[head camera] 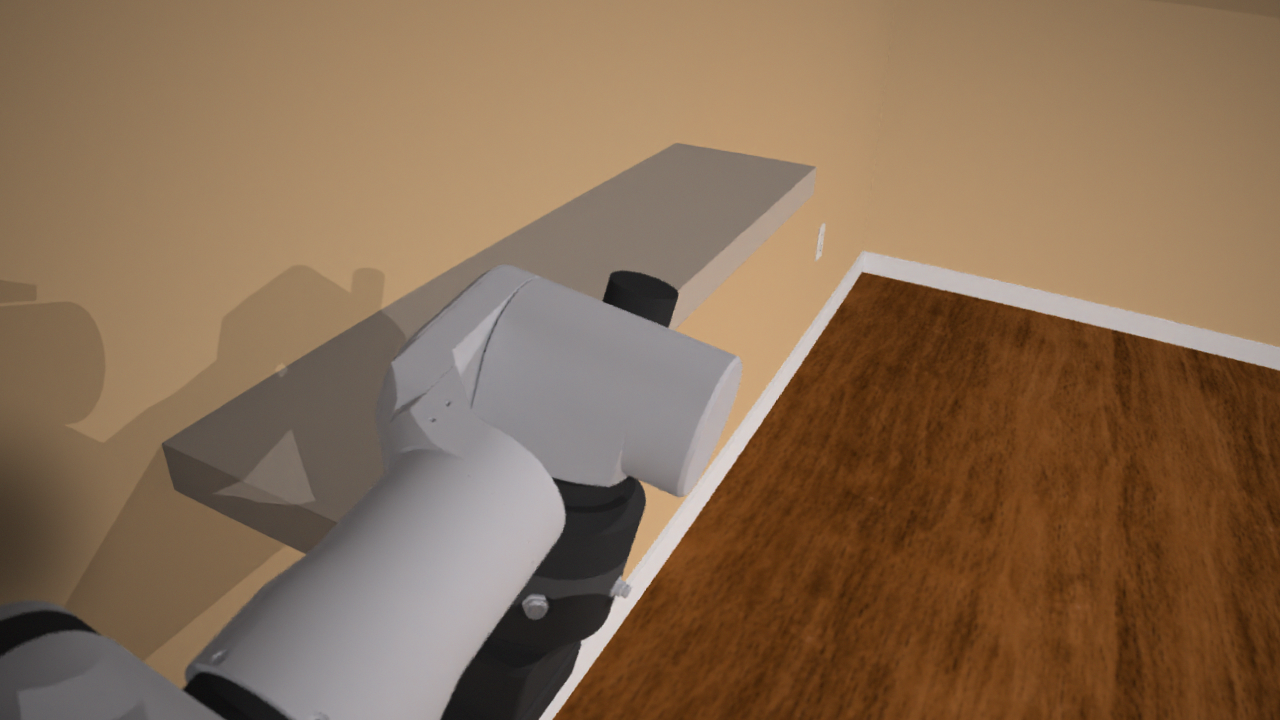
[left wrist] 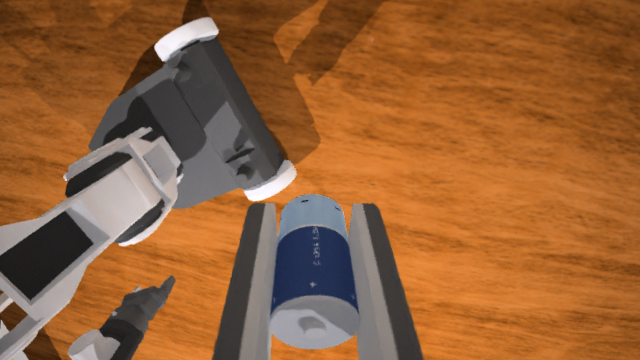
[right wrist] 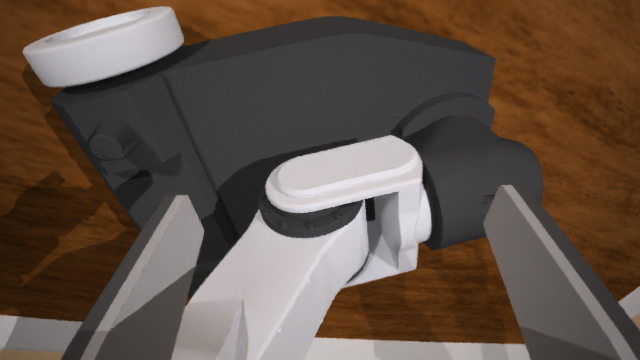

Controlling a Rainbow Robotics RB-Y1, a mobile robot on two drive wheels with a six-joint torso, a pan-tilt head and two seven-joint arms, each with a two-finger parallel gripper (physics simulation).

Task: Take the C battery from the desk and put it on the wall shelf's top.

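Seen in the pictures: left gripper, between the fingertips: (left wrist: pixel 313 221); right gripper, between the fingertips: (left wrist: pixel 156 283) (right wrist: pixel 340 209); robot's base, origin of its link: (left wrist: pixel 241 106).
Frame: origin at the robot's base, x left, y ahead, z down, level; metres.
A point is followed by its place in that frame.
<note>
The C battery (left wrist: pixel 314 265) {x 0.024, y 0.484, z -0.992 m}, dark blue with a light blue end and a grey end, is between the fingers of my left gripper (left wrist: pixel 313 221) {x 0.026, y 0.481, z -0.970 m} in the left wrist view. The gripper is shut on it, above the wooden floor. In the head view, the grey wall shelf (head camera: pixel 662 201) {x -0.221, y 1.384, z -1.001 m} runs diagonally along the wall, and my left arm covers part of its top and front edge. The left fingers and the battery are hidden in the head view. My right gripper (right wrist: pixel 340 209) {x -0.267, y -0.232, z -0.539 m} is wide open, with my own torso and base behind the gap. The desk does not show.
My dark wheeled base (left wrist: pixel 200 110) {x 0.060, y -0.034, z -0.191 m} (right wrist: pixel 310 85) {x -0.165, y -0.264, z -0.169 m} shows in both wrist views. My left arm (head camera: pixel 590 385) {x -0.039, y 0.465, z -1.235 m} overlaps the shelf in the head view. The beige wall (head camera: pixel 358 116) {x 0.143, y 1.034, z -1.214 m} is behind the shelf. A white baseboard (head camera: pixel 1056 304) {x -2.110, y 2.994, z -0.050 m} borders the brown wooden floor (head camera: pixel 984 501) {x -1.231, y 1.878, z 0.000 m}.
</note>
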